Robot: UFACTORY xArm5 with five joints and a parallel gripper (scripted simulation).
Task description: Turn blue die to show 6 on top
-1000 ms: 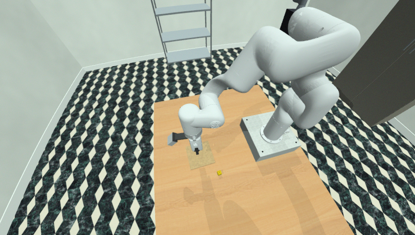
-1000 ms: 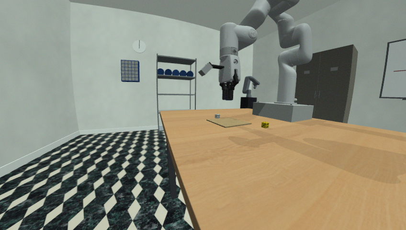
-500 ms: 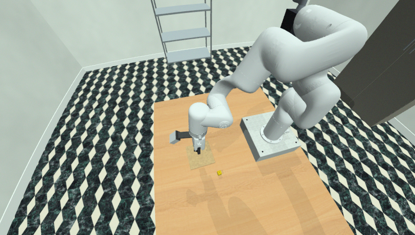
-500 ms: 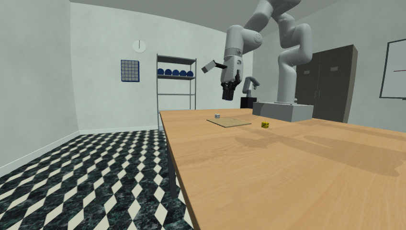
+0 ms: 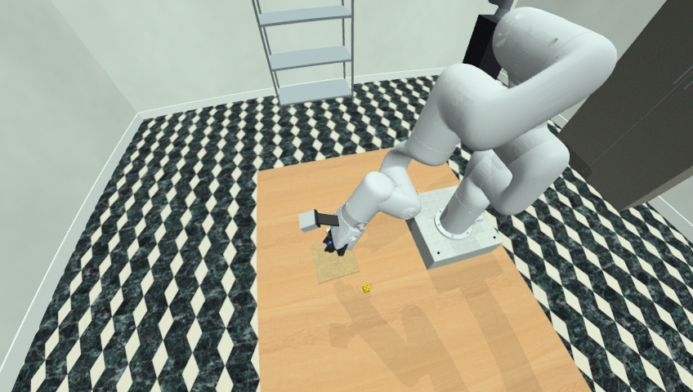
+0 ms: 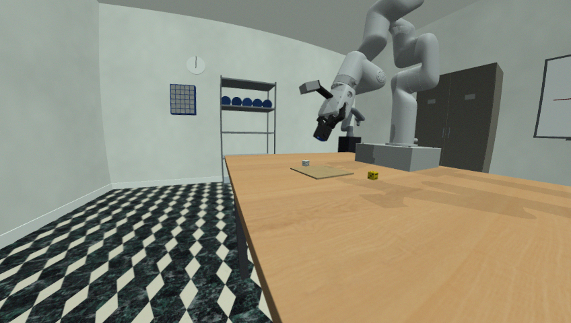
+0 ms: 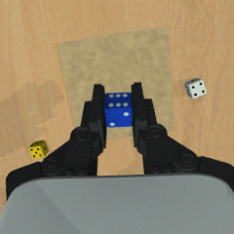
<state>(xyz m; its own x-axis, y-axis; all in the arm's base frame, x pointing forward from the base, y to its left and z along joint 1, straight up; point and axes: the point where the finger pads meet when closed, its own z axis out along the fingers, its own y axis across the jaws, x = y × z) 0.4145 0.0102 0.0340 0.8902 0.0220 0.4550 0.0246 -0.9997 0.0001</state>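
My gripper is now 120 mm above the tan mat. Also, from my hand: yellow die 90 mm behind, 120 mm to the left, 110 mm below; then blue die 10 mm below; then white die 100 mm to the right, 110 mm below.
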